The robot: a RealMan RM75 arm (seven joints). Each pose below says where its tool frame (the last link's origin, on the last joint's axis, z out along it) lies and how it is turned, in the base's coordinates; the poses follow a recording.
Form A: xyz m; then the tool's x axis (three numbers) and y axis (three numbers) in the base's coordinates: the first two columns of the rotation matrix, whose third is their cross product.
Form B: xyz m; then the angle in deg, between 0 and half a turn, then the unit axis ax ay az. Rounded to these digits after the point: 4 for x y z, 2 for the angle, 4 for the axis.
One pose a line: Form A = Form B
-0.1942, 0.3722, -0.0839, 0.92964, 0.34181, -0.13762, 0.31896, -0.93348, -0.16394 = -0.1942, 0.3722, -0.0839, 172.03, -0.9822, -0.1690, 0.0824
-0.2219, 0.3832, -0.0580, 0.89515, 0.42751, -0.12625, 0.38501, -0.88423, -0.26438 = -0.2219, 0.3832, -0.0580, 166.56, -0.9731, -0.2117, 0.0914
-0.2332, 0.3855, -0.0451, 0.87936, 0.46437, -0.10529, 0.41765, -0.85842, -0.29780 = -0.2332, 0.3855, -0.0451, 164.56, -0.9688, -0.2318, 0.0878
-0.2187, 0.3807, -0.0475, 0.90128, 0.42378, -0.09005, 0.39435, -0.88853, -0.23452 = -0.2187, 0.3807, -0.0475, 167.85, -0.9747, -0.2122, 0.0699
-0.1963, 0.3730, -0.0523, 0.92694, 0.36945, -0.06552, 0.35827, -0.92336, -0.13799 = -0.1963, 0.3730, -0.0523, 172.91, -0.9815, -0.1861, 0.0453
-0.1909, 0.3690, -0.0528, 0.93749, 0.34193, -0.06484, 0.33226, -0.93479, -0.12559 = -0.1909, 0.3690, -0.0528, 173.53, -0.9842, -0.1718, 0.0429
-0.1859, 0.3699, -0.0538, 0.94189, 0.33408, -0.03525, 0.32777, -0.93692, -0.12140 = -0.1859, 0.3699, -0.0538, 173.47, -0.9853, -0.1685, 0.0277
